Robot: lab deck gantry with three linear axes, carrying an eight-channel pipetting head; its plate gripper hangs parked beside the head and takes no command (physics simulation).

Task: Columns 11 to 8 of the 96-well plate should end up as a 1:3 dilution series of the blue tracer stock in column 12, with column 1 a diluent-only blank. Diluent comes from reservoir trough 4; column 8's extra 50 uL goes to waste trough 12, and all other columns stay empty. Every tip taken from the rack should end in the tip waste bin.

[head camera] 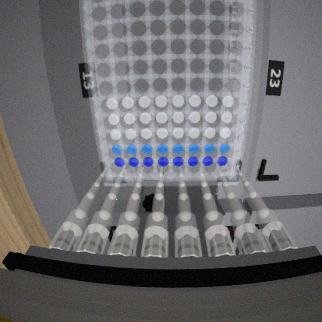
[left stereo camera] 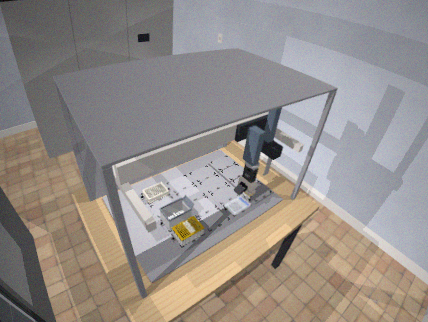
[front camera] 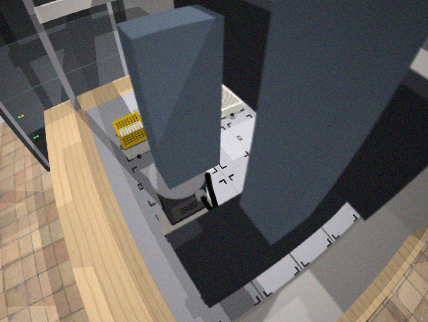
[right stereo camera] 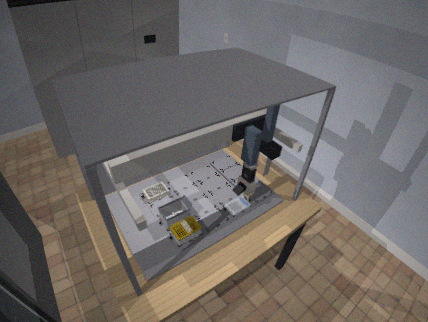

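In the head camera, the clear 96-well plate (head camera: 98, 125) (left stereo camera: 237, 205) (right stereo camera: 236, 205) has a dark blue column 12 (head camera: 163, 161), a lighter blue column 11 (head camera: 163, 149), and whitish columns 10, 9 and 8 (head camera: 161, 101). The columns beyond look grey and empty. Eight clear tips (head camera: 157, 215) on the head show no blue; their ends are by the plate's column 12 edge. The yellow tip rack (front camera: 131, 130) (left stereo camera: 188, 229) (right stereo camera: 185, 228) has a whitish band. The parked gripper (front camera: 209, 196) is a small dark part beside the head; its finger state is unclear.
A grey open bin (left stereo camera: 182, 204) (right stereo camera: 172, 204) with white tips inside stands behind the tip rack. The pale reservoir (front camera: 230, 101) (left stereo camera: 155, 191) (right stereo camera: 155, 190) stands farther back; its trough contents are too small to tell. Frame posts (left stereo camera: 315, 145) (right stereo camera: 315, 145) stand at the deck corners.
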